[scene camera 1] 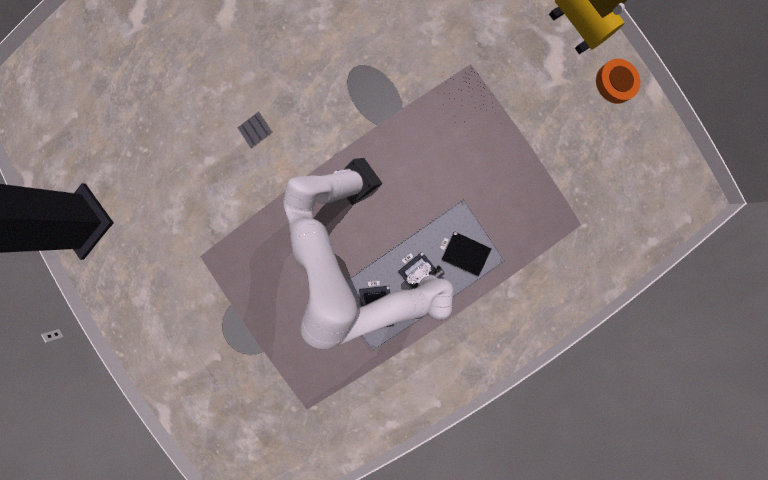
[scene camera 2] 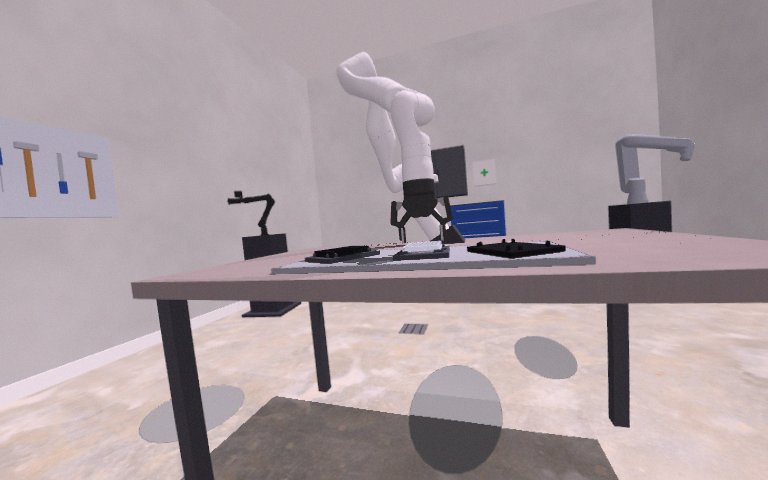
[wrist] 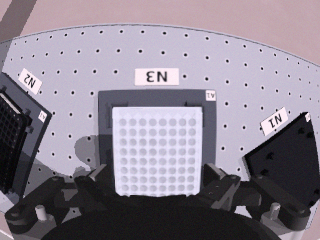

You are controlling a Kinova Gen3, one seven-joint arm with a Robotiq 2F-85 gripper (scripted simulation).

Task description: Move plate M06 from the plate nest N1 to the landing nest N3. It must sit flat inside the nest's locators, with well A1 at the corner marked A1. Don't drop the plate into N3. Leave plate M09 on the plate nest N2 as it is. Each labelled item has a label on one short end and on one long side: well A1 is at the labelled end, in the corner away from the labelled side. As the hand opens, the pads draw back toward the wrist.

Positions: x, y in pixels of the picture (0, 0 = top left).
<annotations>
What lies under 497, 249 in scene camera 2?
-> A black nest N1.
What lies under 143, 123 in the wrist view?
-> A white well plate M06.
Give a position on an N3 label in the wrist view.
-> At 155, 76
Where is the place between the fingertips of my gripper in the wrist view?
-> At 157, 175
</annotations>
